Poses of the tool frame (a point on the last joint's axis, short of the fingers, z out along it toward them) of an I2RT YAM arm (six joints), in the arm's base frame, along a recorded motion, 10 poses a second.
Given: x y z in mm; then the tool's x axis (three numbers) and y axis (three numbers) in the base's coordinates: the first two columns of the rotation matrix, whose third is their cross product.
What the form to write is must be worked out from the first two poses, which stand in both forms.
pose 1, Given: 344.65, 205.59, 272.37, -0.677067, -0.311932, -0.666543, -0.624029, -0.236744, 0.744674
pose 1, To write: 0.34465, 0.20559, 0.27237, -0.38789, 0.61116, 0.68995, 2.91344
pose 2, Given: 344.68, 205.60, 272.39, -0.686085, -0.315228, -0.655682, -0.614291, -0.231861, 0.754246
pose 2, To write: 0.34468, 0.20560, 0.27239, -0.38318, 0.61373, 0.69029, 2.92324
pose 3, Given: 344.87, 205.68, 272.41, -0.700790, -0.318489, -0.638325, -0.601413, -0.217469, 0.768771
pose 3, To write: 0.34487, 0.20568, 0.27241, -0.37477, 0.62025, 0.68908, 2.93483
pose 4, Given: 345.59, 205.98, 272.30, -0.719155, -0.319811, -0.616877, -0.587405, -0.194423, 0.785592
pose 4, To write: 0.34559, 0.20598, 0.27230, -0.36345, 0.63008, 0.68622, 2.94536
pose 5, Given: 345.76, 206.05, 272.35, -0.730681, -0.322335, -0.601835, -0.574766, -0.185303, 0.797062
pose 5, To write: 0.34576, 0.20605, 0.27235, -0.35666, 0.63423, 0.68596, 2.95654
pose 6, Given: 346.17, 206.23, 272.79, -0.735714, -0.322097, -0.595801, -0.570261, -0.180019, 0.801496
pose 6, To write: 0.34617, 0.20623, 0.27279, -0.35344, 0.63646, 0.68557, 2.95960
